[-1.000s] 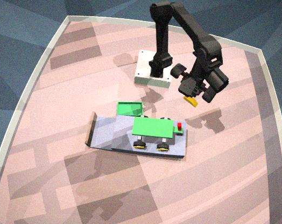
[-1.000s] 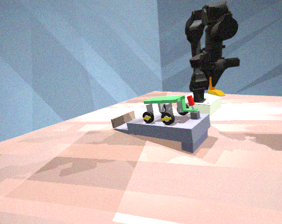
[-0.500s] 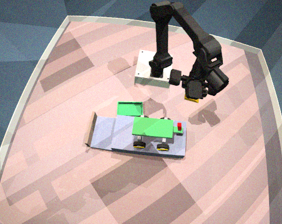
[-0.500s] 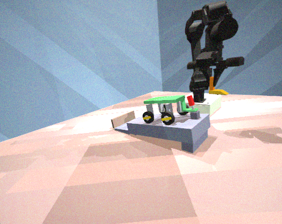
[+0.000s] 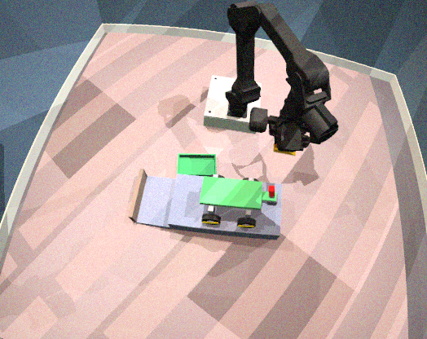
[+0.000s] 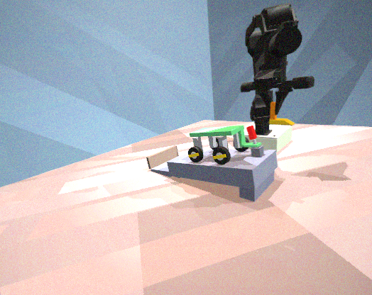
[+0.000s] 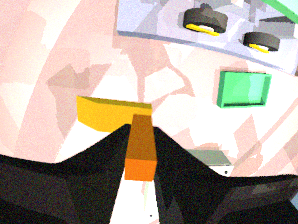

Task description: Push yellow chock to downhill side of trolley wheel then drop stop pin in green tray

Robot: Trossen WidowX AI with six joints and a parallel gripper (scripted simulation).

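Now: the red-headed stop pin 13 cm ahead of my gripper tip, 1 cm to the right of it and 4 cm below it. Round my gripper tip: trolley: 15 cm ahead, 11 cm to the right, 6 cm below; chock: 2 cm to the left, 1 cm below; pale blue ramp: 15 cm ahead, 11 cm to the right, 13 cm below.
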